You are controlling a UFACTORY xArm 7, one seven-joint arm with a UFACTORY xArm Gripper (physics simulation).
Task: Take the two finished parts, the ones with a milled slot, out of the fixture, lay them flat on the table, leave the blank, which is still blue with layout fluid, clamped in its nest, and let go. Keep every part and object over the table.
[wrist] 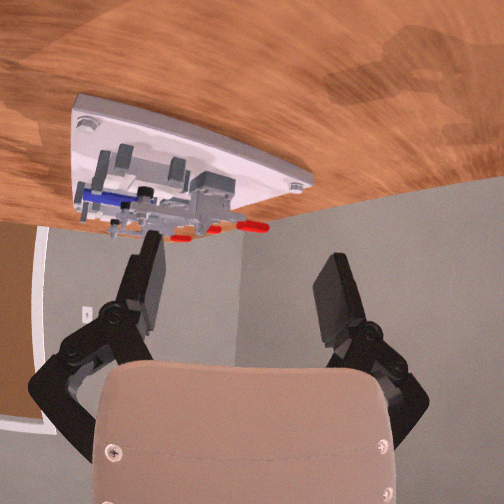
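The wrist view is upside down, with the wooden table filling the top. A white fixture plate (pixel 175 155) lies on it near the table edge. The blue blank (pixel 107 197) sits in a nest at the plate's left, under a clamp. Grey blocks (pixel 172 170) stand in the other nests; I cannot tell milled slots on them. Toggle clamps with red handles (pixel 252 226) line the plate's near side. My gripper (pixel 245 260) is open and empty, held apart from the fixture, its left fingertip just below the clamps in the picture.
The table edge runs just past the fixture's clamp side. Beyond it are grey walls, a brown door (pixel 17 320) at left, and a wall socket (pixel 87 314). The arm's shadow (pixel 400 65) falls on the wood at upper right.
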